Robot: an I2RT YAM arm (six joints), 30 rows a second.
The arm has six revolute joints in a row. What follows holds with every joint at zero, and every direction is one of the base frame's. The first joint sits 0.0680 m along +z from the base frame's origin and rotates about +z. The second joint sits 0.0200 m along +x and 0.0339 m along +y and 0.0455 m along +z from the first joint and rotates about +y. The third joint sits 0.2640 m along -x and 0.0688 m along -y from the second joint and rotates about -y. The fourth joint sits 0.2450 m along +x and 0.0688 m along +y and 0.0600 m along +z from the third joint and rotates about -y. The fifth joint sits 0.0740 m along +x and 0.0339 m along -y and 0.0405 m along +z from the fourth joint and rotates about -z. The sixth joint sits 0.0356 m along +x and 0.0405 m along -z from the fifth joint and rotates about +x. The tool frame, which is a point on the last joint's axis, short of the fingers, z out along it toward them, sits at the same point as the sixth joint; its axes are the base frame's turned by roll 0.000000, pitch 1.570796 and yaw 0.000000 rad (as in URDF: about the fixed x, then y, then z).
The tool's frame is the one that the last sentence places.
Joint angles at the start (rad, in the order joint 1, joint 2, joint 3, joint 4, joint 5, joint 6): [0.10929 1.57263 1.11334 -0.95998 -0.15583 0.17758]
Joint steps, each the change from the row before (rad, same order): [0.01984 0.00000 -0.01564 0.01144 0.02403 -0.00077]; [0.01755 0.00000 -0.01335 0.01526 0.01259 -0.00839]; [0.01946 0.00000 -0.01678 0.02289 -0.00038 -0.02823]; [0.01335 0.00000 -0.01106 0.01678 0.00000 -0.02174]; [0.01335 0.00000 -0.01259 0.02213 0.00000 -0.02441]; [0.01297 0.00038 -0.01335 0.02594 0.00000 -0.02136]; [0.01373 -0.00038 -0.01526 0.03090 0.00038 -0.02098]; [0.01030 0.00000 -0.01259 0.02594 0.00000 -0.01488]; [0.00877 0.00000 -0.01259 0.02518 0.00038 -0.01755]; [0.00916 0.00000 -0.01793 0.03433 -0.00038 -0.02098]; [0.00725 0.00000 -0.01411 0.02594 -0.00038 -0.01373]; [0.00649 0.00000 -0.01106 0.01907 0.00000 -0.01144]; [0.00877 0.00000 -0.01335 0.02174 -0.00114 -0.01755]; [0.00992 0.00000 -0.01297 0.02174 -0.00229 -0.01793]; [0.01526 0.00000 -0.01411 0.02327 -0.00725 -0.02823]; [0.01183 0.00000 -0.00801 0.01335 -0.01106 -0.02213]
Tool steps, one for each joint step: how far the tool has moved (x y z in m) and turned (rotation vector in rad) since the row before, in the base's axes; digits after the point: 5 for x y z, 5 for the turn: [-0.00198 0.00456 -0.00403 -0.02419 0.00122 0.01702]; [-0.00128 0.00436 -0.00329 -0.01315 -0.00481 0.02392]; [-0.00134 0.00534 -0.00399 -0.00235 -0.00996 0.04722]; [-0.00083 0.00366 -0.00259 -0.00192 -0.00877 0.03467]; [-0.00061 0.00370 -0.00288 -0.00163 -0.01298 0.03725]; [-0.00038 0.00364 -0.00308 -0.00073 -0.01520 0.03385]; [-0.00040 0.00385 -0.00324 -0.00032 -0.01901 0.03411]; [-0.00028 0.00291 -0.00271 0.00043 -0.01541 0.02476]; [-0.00032 0.00246 -0.00270 -0.00063 -0.01524 0.02570]; [-0.00048 0.00256 -0.00383 0.00024 -0.01940 0.02952]; [-0.00057 0.00198 -0.00300 0.00048 -0.01378 0.02056]; [-0.00068 0.00172 -0.00237 -0.00040 -0.00980 0.01748]; [-0.00109 0.00231 -0.00287 -0.00059 -0.01104 0.02588]; [-0.00118 0.00266 -0.00274 0.00047 -0.01125 0.02767]; [-0.00183 0.00420 -0.00294 0.00280 -0.01244 0.04417]; [-0.00144 0.00344 -0.00162 0.00661 -0.00668 0.03600]
